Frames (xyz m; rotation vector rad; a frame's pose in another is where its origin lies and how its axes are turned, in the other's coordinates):
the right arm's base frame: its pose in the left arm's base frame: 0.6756 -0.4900 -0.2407 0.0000 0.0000 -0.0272
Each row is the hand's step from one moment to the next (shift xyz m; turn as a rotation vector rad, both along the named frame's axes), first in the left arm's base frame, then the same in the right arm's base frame.
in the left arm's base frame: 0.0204 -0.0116 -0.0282 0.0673 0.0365 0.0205
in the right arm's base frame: 0.0207 -0.0110 -0.0282 0.0663 0.0383 0.0205
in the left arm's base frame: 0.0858 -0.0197 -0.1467 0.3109 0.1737 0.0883
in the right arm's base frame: 0.0863 -0.0174 -0.1467 0.3061 0.1821 0.0883
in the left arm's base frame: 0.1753 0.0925 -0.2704 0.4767 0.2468 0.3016
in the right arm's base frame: 0.1727 0.0972 -0.2704 0.4698 0.2597 0.3016
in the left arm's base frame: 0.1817 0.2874 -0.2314 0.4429 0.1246 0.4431
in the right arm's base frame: 0.1738 0.2922 -0.2314 0.4393 0.1366 0.4431
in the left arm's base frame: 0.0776 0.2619 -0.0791 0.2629 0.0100 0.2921
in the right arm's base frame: 0.0704 0.2639 -0.0791 0.2625 0.0171 0.2921
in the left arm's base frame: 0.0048 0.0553 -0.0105 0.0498 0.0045 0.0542
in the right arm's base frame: 0.0033 0.0554 -0.0105 0.0497 0.0059 0.0542
